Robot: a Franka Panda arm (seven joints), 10 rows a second.
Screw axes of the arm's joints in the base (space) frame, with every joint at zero. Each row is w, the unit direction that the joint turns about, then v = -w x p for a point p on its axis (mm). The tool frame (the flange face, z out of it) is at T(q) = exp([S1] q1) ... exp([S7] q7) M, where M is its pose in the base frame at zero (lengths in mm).
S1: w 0 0 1 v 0 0 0
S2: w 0 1 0 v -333 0 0
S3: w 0 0 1 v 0 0 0
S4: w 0 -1 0 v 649 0 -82.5
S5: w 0 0 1 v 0 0 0
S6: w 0 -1 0 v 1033 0 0
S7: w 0 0 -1 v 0 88 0
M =
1 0 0 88
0 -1 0 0
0 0 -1 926
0 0 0 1
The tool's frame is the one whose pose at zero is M.
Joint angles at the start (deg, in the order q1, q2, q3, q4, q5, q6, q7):
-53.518 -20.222 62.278 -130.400 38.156 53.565 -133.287
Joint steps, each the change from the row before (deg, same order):
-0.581 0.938 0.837 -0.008 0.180 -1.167 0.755
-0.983 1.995 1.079 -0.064 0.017 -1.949 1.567
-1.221 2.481 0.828 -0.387 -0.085 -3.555 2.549
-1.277 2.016 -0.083 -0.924 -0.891 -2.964 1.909
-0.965 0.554 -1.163 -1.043 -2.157 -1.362 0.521
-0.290 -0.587 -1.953 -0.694 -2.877 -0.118 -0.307
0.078 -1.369 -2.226 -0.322 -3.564 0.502 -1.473
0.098 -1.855 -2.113 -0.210 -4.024 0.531 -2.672
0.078 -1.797 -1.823 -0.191 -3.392 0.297 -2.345
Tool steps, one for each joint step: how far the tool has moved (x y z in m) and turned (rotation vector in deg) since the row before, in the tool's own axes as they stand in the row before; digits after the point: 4 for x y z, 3 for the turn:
-0.0003 0.0006 0.0027 1.293 1.669 0.281
-0.0024 -0.0011 0.0028 2.173 3.036 0.701
-0.0036 -0.0060 0.0038 3.398 4.700 1.571
-0.0095 -0.0106 0.0014 2.662 4.193 1.849
-0.0136 -0.0132 -0.0020 0.800 1.934 2.144
-0.0127 -0.0136 -0.0042 -0.628 -0.154 2.290
-0.0112 -0.0143 -0.0051 -1.238 -1.716 1.945
-0.0102 -0.0153 -0.0044 -1.102 -2.405 1.377
-0.0078 -0.0142 -0.0029 -0.829 -1.997 1.234

